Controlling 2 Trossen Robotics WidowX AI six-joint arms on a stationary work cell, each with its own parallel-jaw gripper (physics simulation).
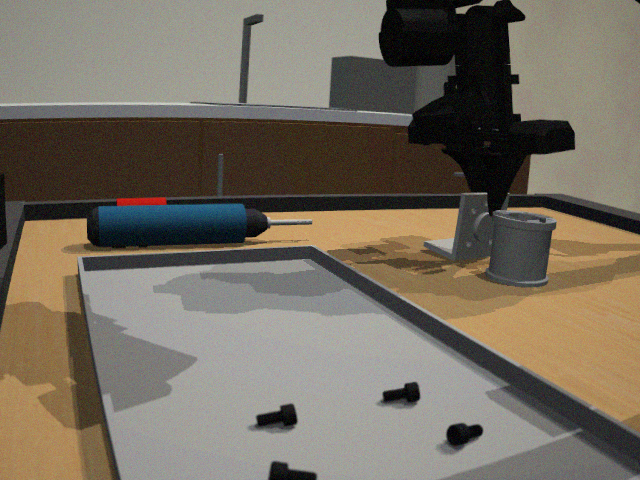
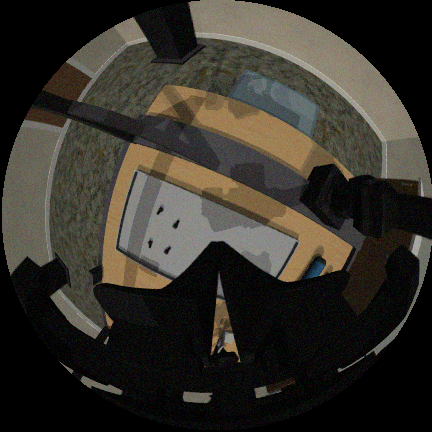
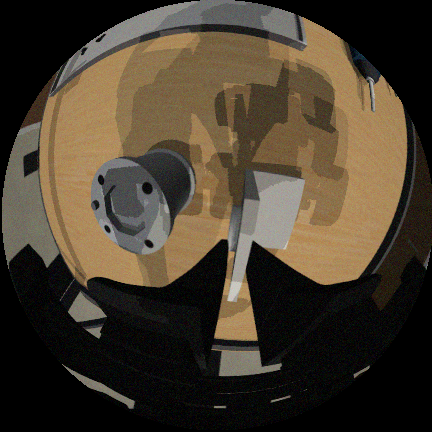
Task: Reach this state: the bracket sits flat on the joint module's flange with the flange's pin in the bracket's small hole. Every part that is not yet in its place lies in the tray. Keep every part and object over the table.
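Places are measured from the left arm's base along level axes (x ahead, y left, z up), in centimetres.
Pixels of known places: left gripper, between the fingertips: (image 2: 216, 246); right gripper, between the fingertips: (image 1: 488, 215) (image 2: 218, 345) (image 3: 235, 245); left arm's base, origin of its link: (image 2: 338, 197).
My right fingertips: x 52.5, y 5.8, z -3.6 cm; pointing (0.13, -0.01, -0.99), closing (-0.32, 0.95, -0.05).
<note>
Ahead of a thing's pixels: the offset from my right fingertips to its top centre. "spot": to the spot under its first point.
The grey L-shaped bracket @(dx -1.2, dy +2.0, dz +2.3 cm) (image 1: 466, 222) (image 3: 280, 210) stands on the table with one plate upright and the other flat on the wood; its round boss faces the joint module. The grey joint module @(dx -0.3, dy -7.1, dz +1.7 cm) (image 1: 519, 253) (image 3: 165, 175) stands upright beside it, its flange on top with several dark holes and a small pin @(dx +0.1, dy -9.6, dz +1.7 cm) (image 3: 95, 205) at the rim. My right gripper (image 1: 493, 210) (image 3: 235, 245) is shut on the bracket's upright plate, close beside the module's rim. My left gripper (image 2: 216, 246) is shut and empty, high above the tray. The bracket's small hole cannot be told apart.
The grey tray @(dx -25.9, dy -22.8, dz -3.1 cm) (image 1: 444, 330) (image 2: 190, 192) (image 3: 225, 28) holds several black screws @(dx -21.2, dy -28.7, dz -3.2 cm) (image 1: 400, 393) @(dx -27.9, dy -30.0, dz -3.2 cm) (image 2: 175, 223). A blue driver @(spot: dx -32.1, dy +4.6, dz -2.2 cm) (image 1: 170, 224) (image 2: 315, 269) lies beyond it, with a red object @(dx -33.5, dy +15.1, dz -1.3 cm) (image 1: 141, 201) behind. A dark raised edge (image 1: 361, 201) borders the table.
</note>
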